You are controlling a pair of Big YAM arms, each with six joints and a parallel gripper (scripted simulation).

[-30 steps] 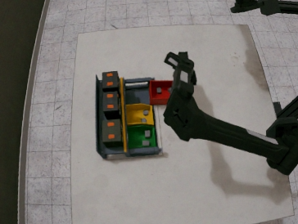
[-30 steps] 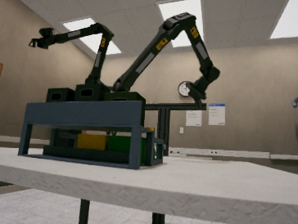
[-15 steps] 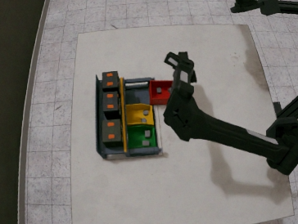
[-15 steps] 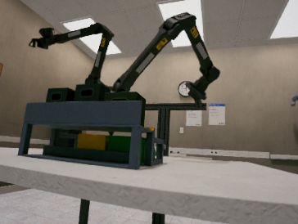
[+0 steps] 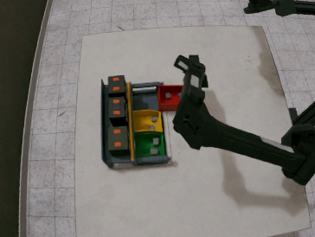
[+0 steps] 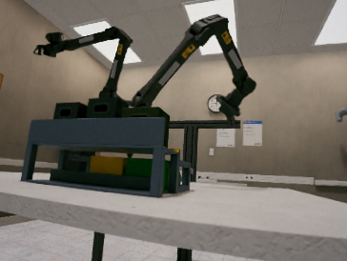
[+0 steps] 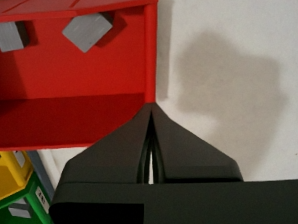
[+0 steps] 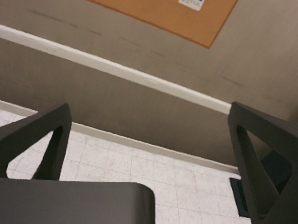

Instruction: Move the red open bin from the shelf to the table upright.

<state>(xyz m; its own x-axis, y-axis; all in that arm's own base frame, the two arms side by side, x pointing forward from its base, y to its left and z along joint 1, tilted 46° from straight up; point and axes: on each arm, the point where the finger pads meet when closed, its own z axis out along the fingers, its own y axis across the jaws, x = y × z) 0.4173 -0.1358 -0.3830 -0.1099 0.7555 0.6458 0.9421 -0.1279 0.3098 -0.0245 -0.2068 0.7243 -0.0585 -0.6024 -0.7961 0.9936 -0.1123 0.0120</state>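
Right now the red bin is 8 cm ahead of my left hand and 6 cm below it. From my left hand the other things lie so: green bin 24 cm ahead, 23 cm to the left, 7 cm below; then yellow bin 24 cm ahead, 12 cm to the left, 7 cm below.
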